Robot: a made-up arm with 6 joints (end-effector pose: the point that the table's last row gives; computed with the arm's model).
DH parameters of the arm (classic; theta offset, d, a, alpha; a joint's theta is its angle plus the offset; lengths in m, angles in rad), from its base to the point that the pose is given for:
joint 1: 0 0.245 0 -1.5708
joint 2: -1.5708 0 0.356 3.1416
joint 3: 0 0 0 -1.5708
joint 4: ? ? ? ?
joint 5: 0 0.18 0 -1.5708
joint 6: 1.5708 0 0 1.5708
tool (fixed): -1.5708 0 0 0
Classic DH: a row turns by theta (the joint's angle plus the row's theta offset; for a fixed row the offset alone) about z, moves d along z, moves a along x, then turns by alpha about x.
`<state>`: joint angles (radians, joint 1 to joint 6).
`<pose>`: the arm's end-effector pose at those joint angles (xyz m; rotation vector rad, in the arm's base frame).
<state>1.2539 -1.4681 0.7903 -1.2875 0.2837 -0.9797</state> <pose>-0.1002 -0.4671 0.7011 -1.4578 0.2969 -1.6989</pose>
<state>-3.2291 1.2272 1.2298 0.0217 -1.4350 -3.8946</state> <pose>-0.7176 0.2436 0.3699 0.6470 1.6093 -0.6876</pose>
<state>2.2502 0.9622 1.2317 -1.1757 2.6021 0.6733</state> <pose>-0.4003 0.6059 0.3952 1.3584 -0.2407 -0.3584</pose>
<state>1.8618 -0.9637 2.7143 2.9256 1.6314 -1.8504</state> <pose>0.0087 -0.6418 0.2100 0.7842 -1.7081 0.0109</pose>
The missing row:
joint 4: 0 -0.401 0 1.5708
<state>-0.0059 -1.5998 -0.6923 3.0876 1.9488 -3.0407</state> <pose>-0.1155 0.1804 0.5566 -0.0805 1.0374 0.1030</pose>
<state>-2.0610 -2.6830 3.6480 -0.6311 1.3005 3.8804</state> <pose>-0.2450 -0.1504 -0.1611 0.1835 -2.1633 0.5525</pose>
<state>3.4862 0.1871 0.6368 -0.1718 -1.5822 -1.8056</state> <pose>-0.4747 0.0180 0.7414 -1.3383 1.6344 1.4500</pose>
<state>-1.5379 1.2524 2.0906 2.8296 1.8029 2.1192</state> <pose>0.1898 -0.5593 0.6915 1.6193 0.0467 -1.4319</pose>
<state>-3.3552 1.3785 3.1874 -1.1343 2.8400 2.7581</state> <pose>-0.3878 0.1620 0.7412 -0.1614 1.4933 0.6203</pose>
